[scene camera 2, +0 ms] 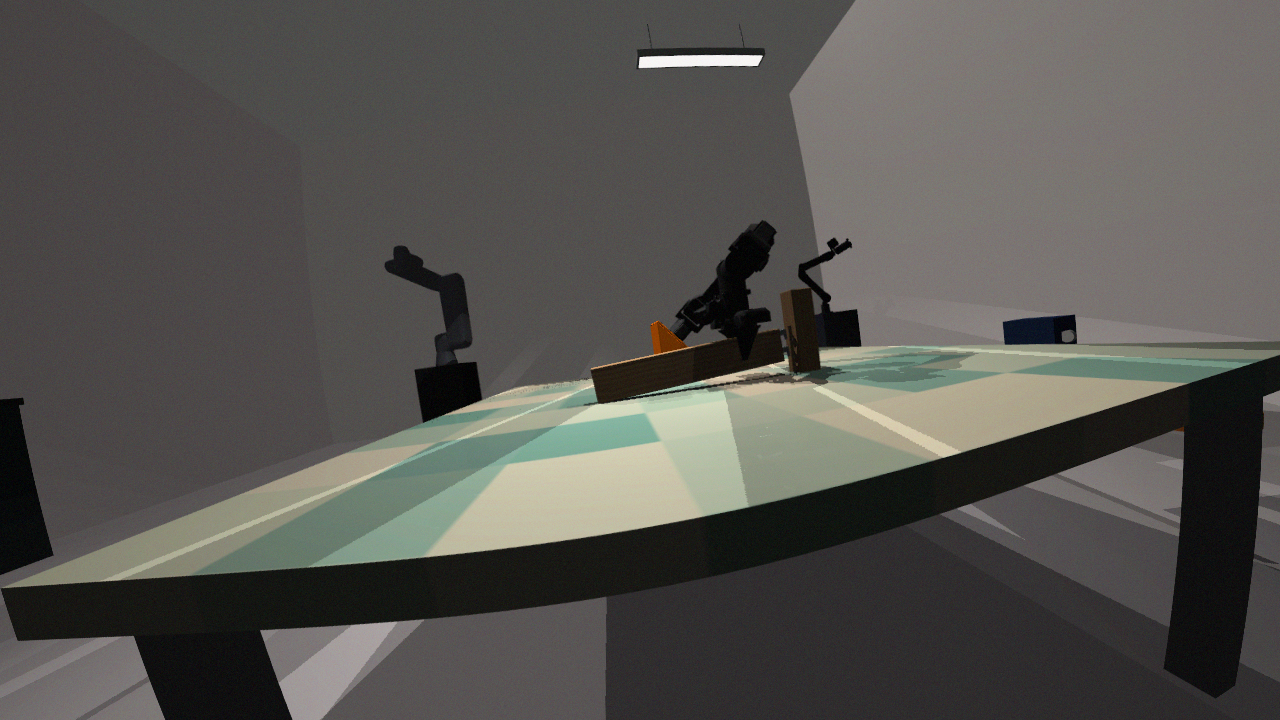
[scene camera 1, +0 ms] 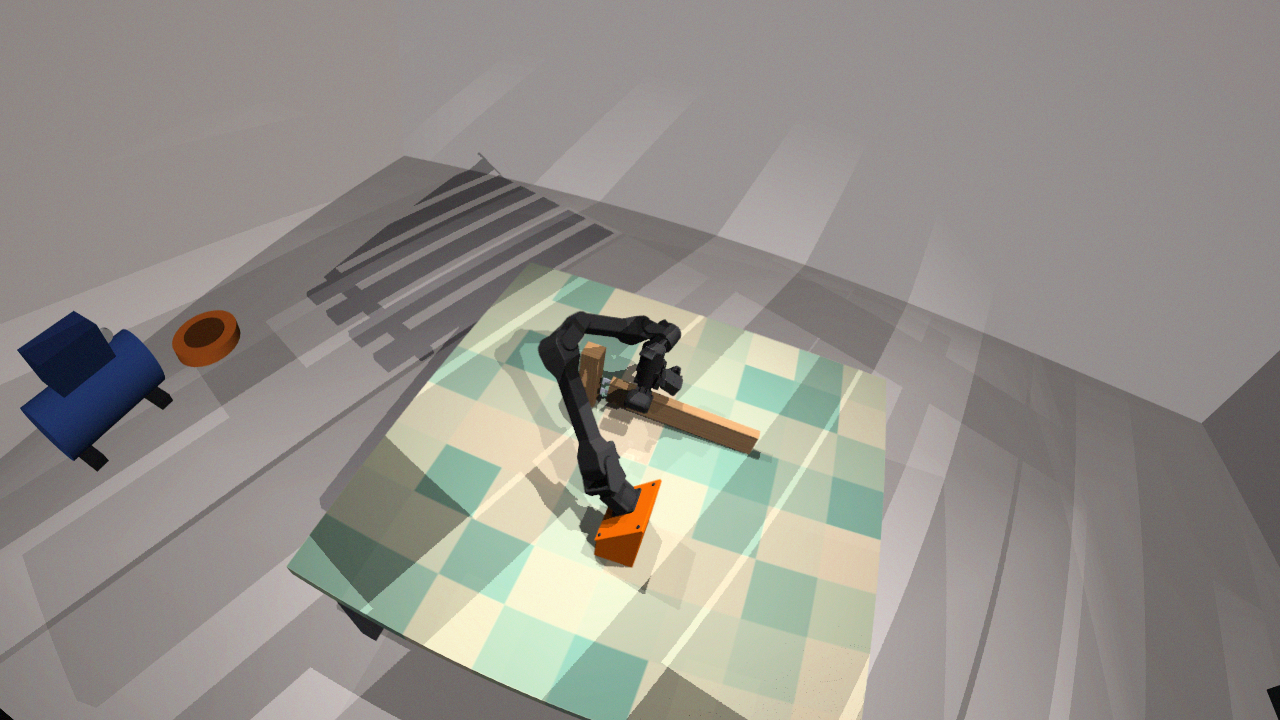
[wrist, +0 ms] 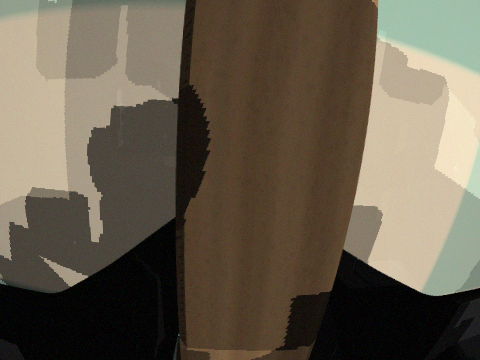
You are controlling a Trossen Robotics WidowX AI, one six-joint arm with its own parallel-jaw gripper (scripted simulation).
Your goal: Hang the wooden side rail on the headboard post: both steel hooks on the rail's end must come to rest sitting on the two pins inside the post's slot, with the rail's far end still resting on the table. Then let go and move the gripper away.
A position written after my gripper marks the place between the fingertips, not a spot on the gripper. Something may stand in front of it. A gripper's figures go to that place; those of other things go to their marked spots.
Labels:
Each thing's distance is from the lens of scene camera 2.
my gripper (scene camera 2: 742,359): 0.73 m
wooden side rail (scene camera 2: 625,379): 0.66 m
headboard post (scene camera 2: 798,310): 0.77 m
The marked spots on the headboard post and the wooden side rail are 0.40 m apart.

